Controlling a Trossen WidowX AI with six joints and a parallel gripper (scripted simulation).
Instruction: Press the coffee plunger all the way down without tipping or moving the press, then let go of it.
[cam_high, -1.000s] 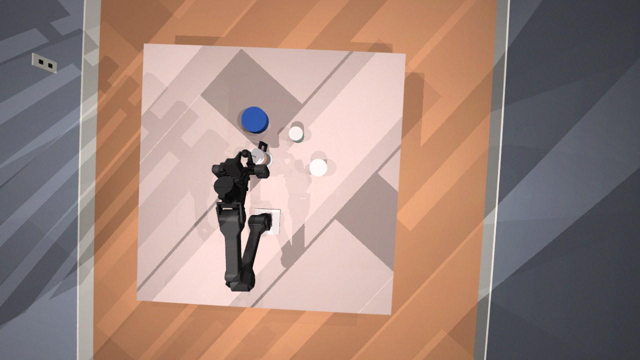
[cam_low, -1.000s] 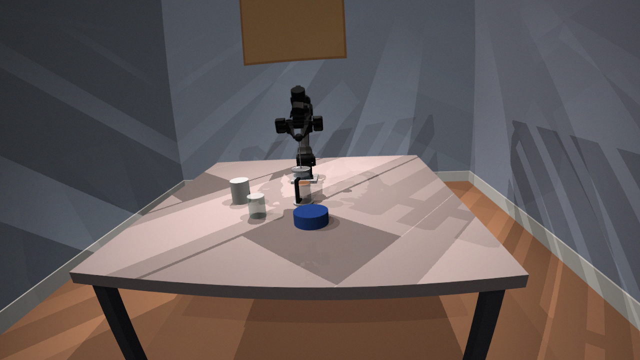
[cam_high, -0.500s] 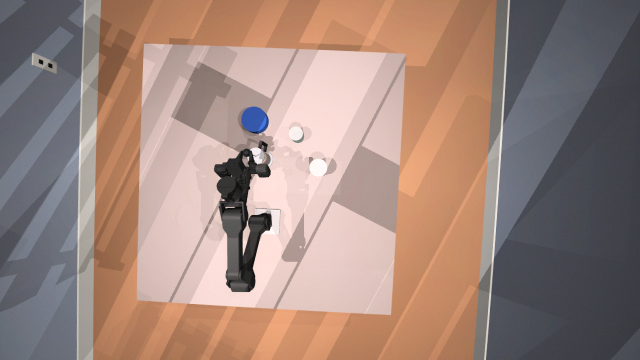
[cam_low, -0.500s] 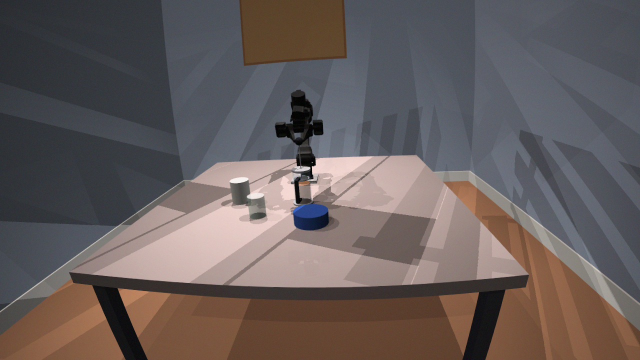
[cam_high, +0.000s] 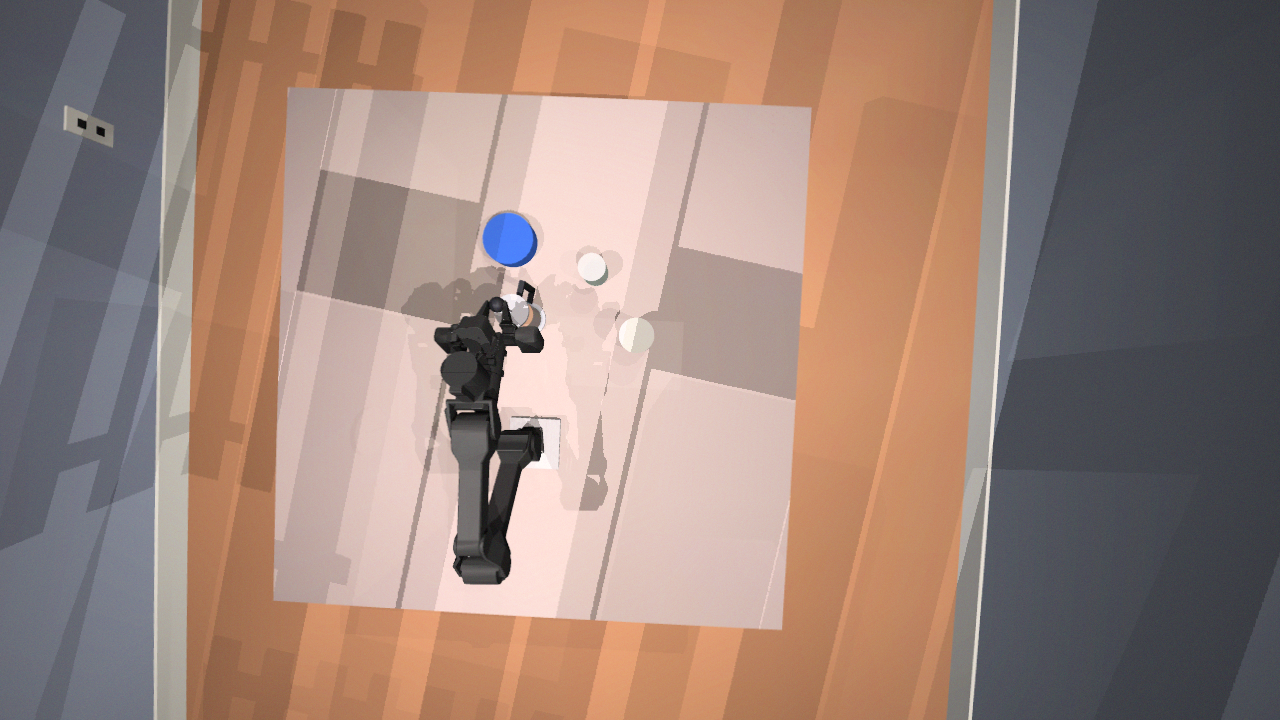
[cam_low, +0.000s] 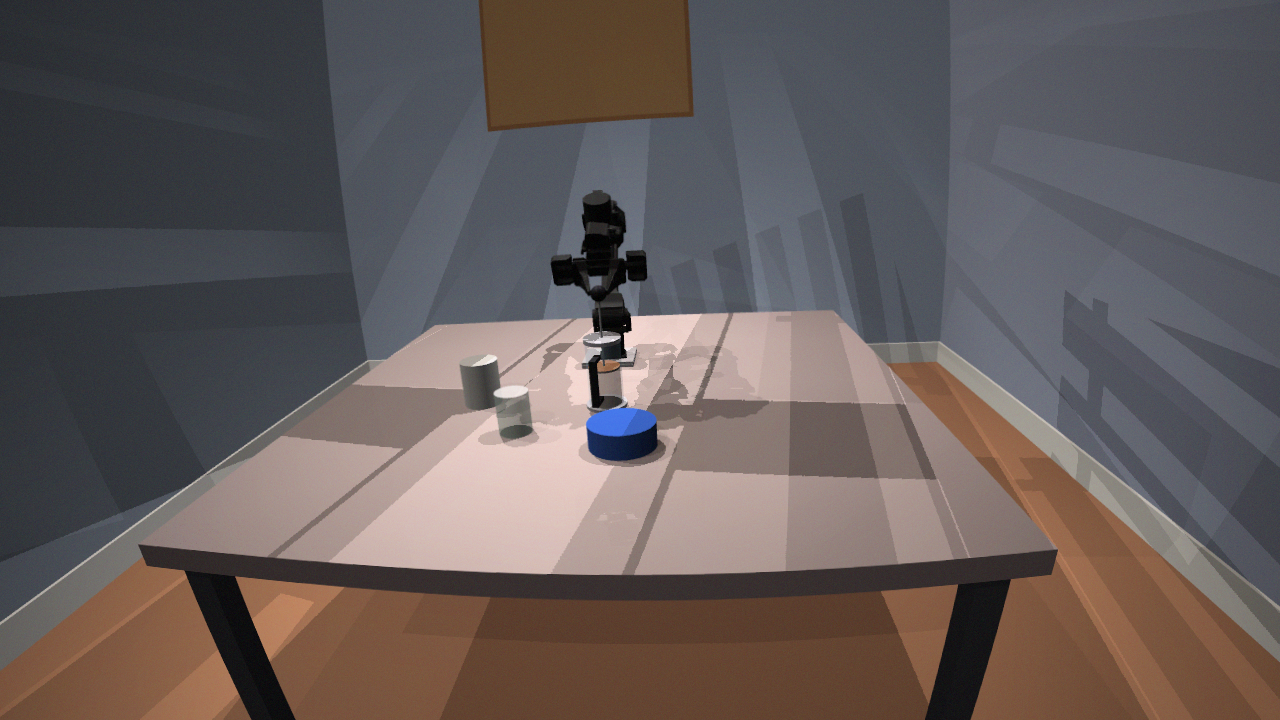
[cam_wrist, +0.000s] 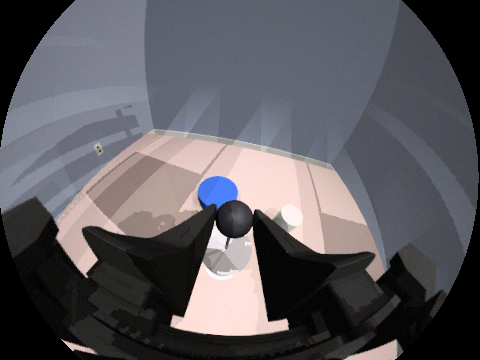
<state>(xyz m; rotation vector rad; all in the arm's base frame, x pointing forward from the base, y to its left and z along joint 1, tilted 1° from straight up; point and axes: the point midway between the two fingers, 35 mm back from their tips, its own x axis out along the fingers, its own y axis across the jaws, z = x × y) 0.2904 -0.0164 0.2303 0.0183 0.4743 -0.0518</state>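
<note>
Right now my gripper tip is 120 mm above the coffee press.
</note>
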